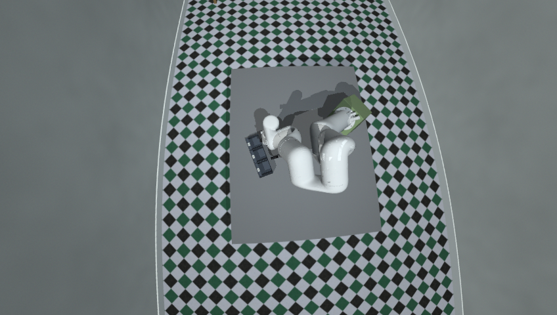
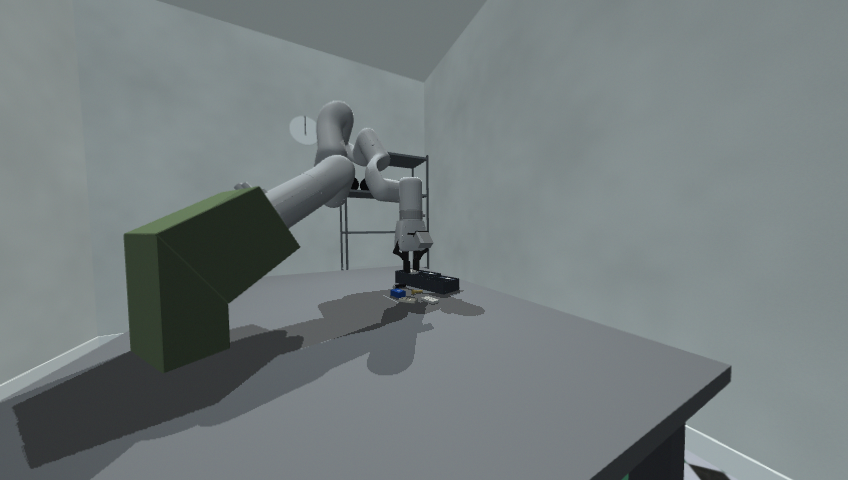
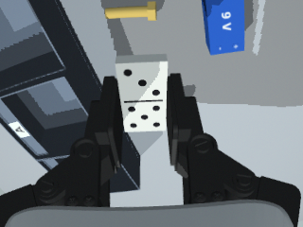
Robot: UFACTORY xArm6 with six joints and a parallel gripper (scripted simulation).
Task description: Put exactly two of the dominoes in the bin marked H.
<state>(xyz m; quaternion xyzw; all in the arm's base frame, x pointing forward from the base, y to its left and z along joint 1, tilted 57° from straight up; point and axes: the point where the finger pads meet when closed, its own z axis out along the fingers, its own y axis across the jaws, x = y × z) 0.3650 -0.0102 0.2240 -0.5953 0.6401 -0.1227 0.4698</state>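
Right now my hand is 11 cm to the left of the white domino, 8 cm above it and 2 cm short of it. From my hand the other things lie so: black battery (8 cm below, 7 cm to the left, 3 cm behind); yellow bolt (8 cm below, 2 cm to the right, 1 cm ahead); blue block (8 cm below, 6 cm behind, 2 cm to the right).
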